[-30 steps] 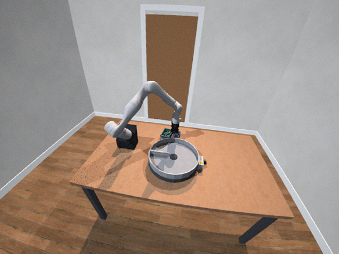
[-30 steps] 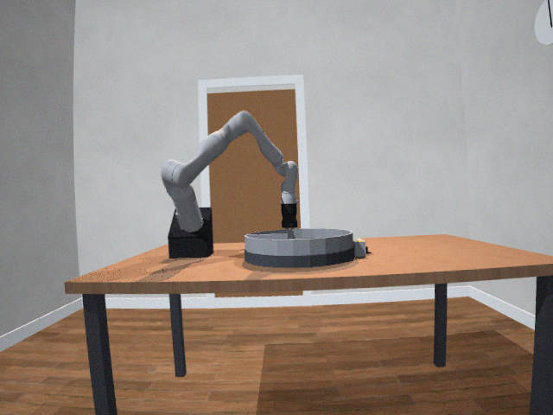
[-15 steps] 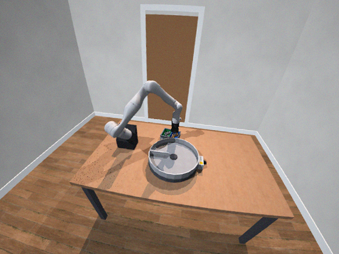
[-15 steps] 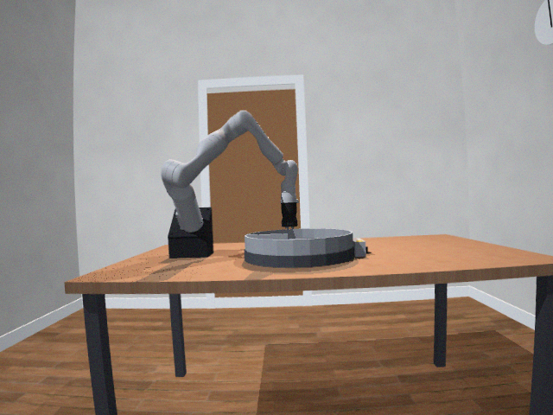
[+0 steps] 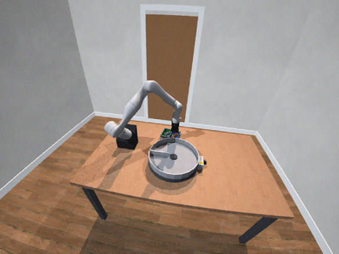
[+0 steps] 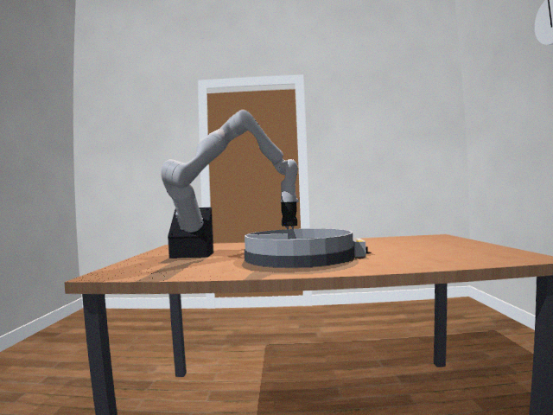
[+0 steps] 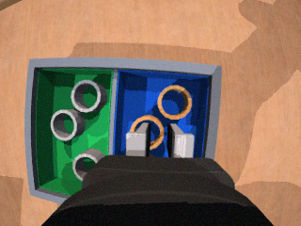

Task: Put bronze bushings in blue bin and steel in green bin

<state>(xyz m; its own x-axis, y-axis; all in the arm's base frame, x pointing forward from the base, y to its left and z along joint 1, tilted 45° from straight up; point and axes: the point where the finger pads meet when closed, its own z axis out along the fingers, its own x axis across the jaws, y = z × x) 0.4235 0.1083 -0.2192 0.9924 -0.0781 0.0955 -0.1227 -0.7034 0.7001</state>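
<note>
Now: hand 40 mm past the blue bin and 30 mm above it. The rest, counted from my hand: grey turntable: 30 mm ahead, 340 mm to the right.
</note>
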